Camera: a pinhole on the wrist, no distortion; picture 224 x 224 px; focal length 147.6 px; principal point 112.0 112.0 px. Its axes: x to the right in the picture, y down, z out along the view. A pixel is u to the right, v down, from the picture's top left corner.
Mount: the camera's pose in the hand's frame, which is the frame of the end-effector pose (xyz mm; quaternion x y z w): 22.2 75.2 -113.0 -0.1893 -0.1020 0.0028 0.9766
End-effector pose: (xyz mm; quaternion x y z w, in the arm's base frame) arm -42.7 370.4 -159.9 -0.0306 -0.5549 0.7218 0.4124
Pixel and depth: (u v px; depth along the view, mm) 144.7 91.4 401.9
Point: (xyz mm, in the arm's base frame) -304.6 154.6 -182.8
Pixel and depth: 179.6 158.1 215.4
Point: -257.0 349.8 -281.3
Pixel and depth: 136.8 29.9 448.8
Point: -249.9 56.9 -17.5
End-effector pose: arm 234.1 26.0 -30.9 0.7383 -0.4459 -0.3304 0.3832
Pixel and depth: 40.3 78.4 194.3
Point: 99.8 78.9 43.0
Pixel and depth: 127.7 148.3 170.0
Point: 140.5 -43.4 106.5
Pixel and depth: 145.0 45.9 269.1
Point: 60.8 -66.3 -69.7
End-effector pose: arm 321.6 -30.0 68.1 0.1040 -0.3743 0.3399 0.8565
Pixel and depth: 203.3 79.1 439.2
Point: 99.0 25.3 458.5
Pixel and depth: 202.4 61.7 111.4
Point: 289.1 59.1 119.2
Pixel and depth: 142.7 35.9 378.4
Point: 123.8 -131.3 299.6
